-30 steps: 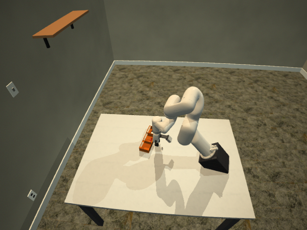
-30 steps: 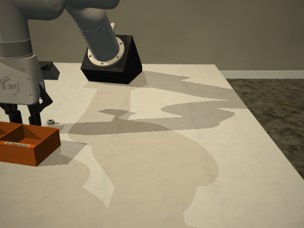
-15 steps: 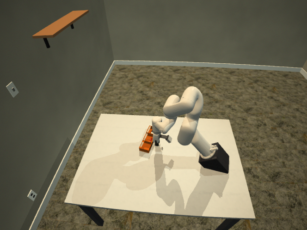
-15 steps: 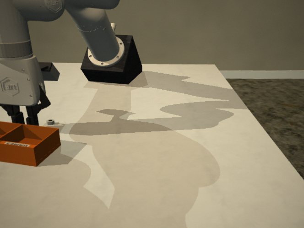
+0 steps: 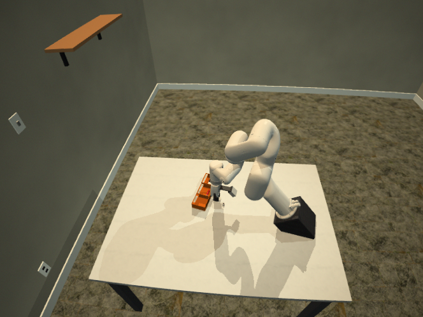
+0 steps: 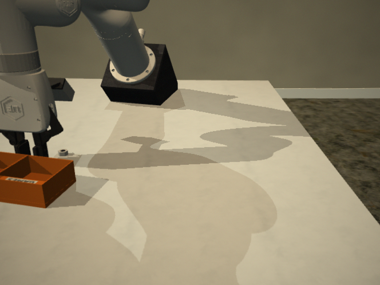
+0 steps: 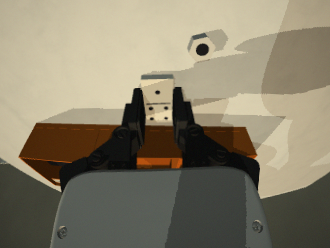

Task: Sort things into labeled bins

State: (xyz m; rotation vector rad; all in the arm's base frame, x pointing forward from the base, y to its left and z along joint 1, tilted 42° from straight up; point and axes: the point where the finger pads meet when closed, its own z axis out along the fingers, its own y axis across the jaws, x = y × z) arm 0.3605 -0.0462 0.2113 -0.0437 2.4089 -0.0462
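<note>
The grey nut lies 5 cm behind my hand, 3 cm to the left of it and 2 cm below it. The rest, counted from my hand: black thing (7 cm ahead, 10 cm to the right); then white domino (2 cm below); then red battery (6 cm ahead, 2 cm to the right, 1 cm below).
</note>
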